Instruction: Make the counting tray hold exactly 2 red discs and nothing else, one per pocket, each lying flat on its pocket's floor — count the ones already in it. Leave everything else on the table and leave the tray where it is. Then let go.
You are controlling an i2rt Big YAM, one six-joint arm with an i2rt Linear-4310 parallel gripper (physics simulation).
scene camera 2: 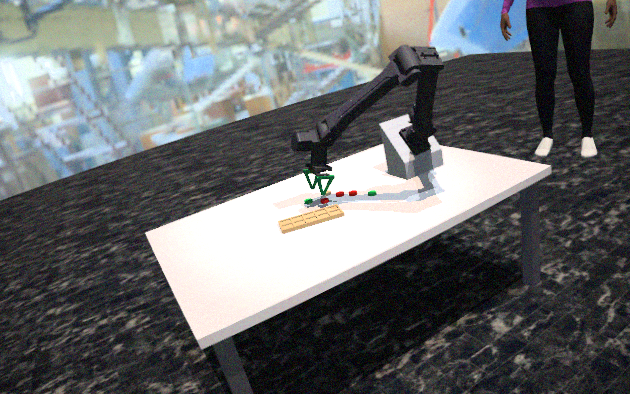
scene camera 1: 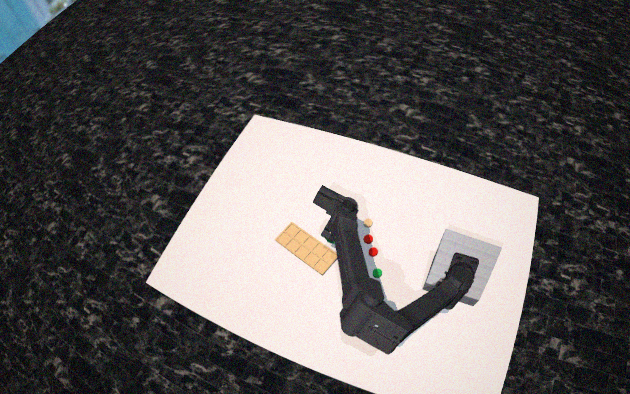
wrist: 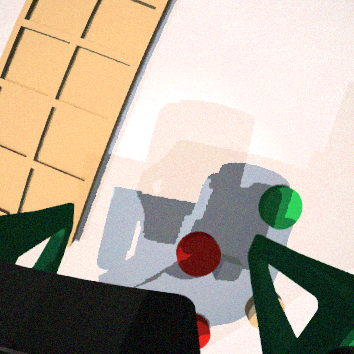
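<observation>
The tan counting tray (scene camera 1: 306,248) (scene camera 2: 311,219) (wrist: 87,77) lies flat; no disc shows in its visible pockets. My gripper (scene camera 2: 319,190) (wrist: 165,230) is open and empty, above the table beside the tray. A dark-shaded red disc (scene camera 2: 325,200) (wrist: 198,254) lies flat on the table below, between the fingers in the wrist view, nearer the right one; the arm hides it in scene camera 1. Two more red discs, one (scene camera 1: 368,239) (scene camera 2: 340,194) beside the other (scene camera 1: 373,252) (scene camera 2: 353,193), lie towards the base. Part of a red disc (wrist: 203,331) shows at the wrist view's bottom.
A green disc (scene camera 2: 308,201) (wrist: 280,207) lies near the right finger. A tan disc (scene camera 1: 368,223) (scene camera 2: 328,193) is partly behind that finger in the wrist view. Another green disc (scene camera 1: 377,273) (scene camera 2: 372,193) lies nearer the grey base block (scene camera 1: 487,265) (scene camera 2: 395,150).
</observation>
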